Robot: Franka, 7 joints.
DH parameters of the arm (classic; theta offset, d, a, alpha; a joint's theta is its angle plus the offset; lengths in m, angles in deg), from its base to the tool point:
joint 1: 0 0.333 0 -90
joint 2: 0 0 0 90
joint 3: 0 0.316 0.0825 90
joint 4: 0 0 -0.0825 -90
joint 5: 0 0.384 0 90
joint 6: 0 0 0.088 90
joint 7: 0 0.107 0 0
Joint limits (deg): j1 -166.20..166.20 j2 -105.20..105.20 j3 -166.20..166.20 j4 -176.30..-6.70 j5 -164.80..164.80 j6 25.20..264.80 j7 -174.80..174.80
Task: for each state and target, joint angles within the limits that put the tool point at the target. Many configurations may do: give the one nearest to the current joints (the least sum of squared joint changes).
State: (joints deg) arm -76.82 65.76 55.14 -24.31 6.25 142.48 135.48
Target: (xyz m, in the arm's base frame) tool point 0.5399 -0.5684 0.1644
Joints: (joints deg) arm -75.45 77.08 49.66 -57.55 5.49 124.43 135.48
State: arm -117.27 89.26 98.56 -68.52 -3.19 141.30 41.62
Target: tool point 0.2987 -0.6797 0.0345
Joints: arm -109.56 105.20 73.94 -67.02 -2.99 142.31 41.62
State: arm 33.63 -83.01 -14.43 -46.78 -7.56 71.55 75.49
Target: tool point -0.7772 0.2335 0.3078
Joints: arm -17.83 -105.20 -3.57 -11.27 -2.34 97.54 75.49
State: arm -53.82 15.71 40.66 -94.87 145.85 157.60 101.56
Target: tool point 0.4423 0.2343 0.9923
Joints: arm -26.47 6.77 62.00 -54.85 146.26 137.59 101.56
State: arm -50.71 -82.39 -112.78 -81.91 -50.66 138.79 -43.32
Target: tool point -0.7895 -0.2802 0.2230
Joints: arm -6.06 -89.64 -109.48 -44.30 -47.93 147.59 -43.32
